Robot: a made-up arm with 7 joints.
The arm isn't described. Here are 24 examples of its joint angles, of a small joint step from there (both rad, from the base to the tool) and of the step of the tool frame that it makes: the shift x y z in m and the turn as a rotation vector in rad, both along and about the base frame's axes.
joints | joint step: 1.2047 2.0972 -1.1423 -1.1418 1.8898 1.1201 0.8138 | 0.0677 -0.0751 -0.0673 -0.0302 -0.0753 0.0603 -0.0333
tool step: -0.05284 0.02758 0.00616 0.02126 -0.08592 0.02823
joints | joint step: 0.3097 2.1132 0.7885 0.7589 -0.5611 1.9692 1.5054 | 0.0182 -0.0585 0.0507 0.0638 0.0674 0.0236 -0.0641
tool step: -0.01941 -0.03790 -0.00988 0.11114 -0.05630 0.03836
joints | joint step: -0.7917 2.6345 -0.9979 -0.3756 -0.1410 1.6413 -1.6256 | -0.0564 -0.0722 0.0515 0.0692 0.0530 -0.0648 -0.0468
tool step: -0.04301 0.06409 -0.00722 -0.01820 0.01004 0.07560
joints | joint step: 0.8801 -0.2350 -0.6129 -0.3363 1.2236 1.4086 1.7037 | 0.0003 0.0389 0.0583 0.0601 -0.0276 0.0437 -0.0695
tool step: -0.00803 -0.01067 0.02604 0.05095 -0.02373 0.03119
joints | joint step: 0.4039 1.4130 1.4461 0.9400 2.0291 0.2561 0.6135 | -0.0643 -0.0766 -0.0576 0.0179 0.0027 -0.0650 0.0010
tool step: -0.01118 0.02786 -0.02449 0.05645 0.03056 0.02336
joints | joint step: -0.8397 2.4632 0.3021 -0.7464 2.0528 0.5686 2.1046 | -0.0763 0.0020 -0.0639 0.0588 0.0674 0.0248 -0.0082
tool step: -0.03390 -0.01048 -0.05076 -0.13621 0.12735 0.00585
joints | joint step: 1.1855 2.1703 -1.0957 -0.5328 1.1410 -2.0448 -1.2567 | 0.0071 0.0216 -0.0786 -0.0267 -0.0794 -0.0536 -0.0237
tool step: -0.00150 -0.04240 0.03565 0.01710 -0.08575 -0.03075
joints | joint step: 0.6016 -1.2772 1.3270 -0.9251 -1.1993 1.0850 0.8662 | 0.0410 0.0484 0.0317 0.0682 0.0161 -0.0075 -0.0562
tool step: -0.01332 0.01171 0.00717 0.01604 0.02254 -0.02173
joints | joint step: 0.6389 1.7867 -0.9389 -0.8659 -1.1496 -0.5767 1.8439 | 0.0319 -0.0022 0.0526 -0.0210 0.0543 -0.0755 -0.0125
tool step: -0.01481 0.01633 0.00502 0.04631 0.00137 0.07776
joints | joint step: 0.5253 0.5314 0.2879 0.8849 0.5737 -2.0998 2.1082 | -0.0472 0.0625 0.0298 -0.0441 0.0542 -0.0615 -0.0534
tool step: 0.00817 0.01618 0.00587 0.00052 0.06797 0.01082
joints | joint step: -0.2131 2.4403 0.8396 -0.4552 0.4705 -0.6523 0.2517 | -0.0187 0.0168 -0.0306 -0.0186 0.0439 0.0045 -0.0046
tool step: -0.00562 -0.00120 -0.01000 -0.04518 0.07664 -0.04759
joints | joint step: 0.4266 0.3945 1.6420 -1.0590 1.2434 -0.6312 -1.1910 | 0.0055 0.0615 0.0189 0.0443 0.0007 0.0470 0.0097
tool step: 0.00529 -0.00053 -0.00345 0.05523 0.01140 -0.01321
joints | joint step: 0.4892 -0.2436 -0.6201 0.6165 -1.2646 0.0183 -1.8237 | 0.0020 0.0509 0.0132 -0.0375 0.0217 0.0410 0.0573
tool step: 0.00371 0.01949 -0.00638 0.05457 0.06388 -0.01436
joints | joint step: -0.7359 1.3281 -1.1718 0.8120 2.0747 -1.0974 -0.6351 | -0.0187 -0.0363 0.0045 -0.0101 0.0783 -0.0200 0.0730
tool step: -0.03255 -0.00378 0.02794 -0.06630 -0.01615 -0.06787
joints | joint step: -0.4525 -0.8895 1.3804 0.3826 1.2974 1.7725 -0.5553 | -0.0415 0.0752 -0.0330 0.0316 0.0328 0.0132 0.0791
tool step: 0.01482 -0.03887 -0.02916 -0.00660 0.04727 -0.09189
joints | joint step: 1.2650 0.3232 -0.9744 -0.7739 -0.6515 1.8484 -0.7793 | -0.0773 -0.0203 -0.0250 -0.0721 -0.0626 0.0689 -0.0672
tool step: 0.01258 -0.00578 -0.00878 0.02193 0.10793 -0.02164
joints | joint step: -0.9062 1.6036 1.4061 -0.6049 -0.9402 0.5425 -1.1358 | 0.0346 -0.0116 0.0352 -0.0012 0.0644 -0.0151 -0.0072
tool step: 0.02977 -0.01466 -0.01260 -0.02199 -0.06515 0.01493
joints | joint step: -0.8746 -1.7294 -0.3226 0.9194 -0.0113 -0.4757 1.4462 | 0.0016 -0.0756 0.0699 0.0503 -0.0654 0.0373 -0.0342
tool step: 0.03656 0.01577 -0.01924 0.16066 -0.03476 0.06522
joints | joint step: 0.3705 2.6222 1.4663 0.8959 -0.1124 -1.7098 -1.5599 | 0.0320 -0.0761 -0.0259 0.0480 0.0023 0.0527 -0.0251
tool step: 0.03220 0.00455 0.01153 -0.00263 -0.08122 -0.02437
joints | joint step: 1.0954 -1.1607 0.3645 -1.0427 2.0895 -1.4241 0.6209 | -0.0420 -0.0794 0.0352 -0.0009 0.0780 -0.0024 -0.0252
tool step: 0.00361 0.00663 0.00386 -0.05730 0.01900 0.08075
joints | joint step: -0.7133 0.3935 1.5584 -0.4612 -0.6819 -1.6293 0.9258 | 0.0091 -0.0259 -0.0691 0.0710 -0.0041 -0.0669 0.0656
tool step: -0.01093 -0.00121 0.02973 -0.08372 0.00773 -0.03942
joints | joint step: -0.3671 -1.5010 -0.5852 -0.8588 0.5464 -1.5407 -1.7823 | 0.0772 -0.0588 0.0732 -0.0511 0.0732 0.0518 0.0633
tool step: 0.08326 0.00087 -0.02337 0.09458 -0.21394 0.00543
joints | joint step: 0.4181 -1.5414 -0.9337 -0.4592 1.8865 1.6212 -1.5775 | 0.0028 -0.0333 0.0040 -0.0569 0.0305 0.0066 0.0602
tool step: 0.02026 -0.01568 0.01432 -0.08352 -0.04855 -0.03618
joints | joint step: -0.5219 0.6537 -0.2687 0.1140 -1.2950 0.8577 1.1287 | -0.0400 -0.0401 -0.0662 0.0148 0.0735 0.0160 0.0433
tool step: -0.00641 -0.00671 0.00866 -0.01338 0.01036 -0.09300
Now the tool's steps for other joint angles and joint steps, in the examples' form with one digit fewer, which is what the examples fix.
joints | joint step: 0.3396 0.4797 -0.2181 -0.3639 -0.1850 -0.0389 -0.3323 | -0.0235 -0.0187 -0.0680 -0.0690 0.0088 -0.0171 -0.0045
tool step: -0.0289 0.0003 -0.0142 -0.0419 0.0801 -0.0632
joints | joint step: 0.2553 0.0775 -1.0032 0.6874 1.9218 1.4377 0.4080 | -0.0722 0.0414 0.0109 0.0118 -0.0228 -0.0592 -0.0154
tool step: 0.0097 0.0157 0.0339 0.0120 0.0051 0.0051
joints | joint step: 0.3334 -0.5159 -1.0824 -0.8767 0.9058 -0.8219 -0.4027 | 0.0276 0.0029 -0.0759 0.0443 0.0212 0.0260 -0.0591
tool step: 0.0015 0.0316 -0.0125 0.0324 -0.0152 -0.0730
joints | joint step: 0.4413 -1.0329 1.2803 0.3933 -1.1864 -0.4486 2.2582 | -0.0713 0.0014 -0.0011 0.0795 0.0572 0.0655 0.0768
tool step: 0.0231 0.0489 0.0201 -0.0898 0.1330 -0.1639
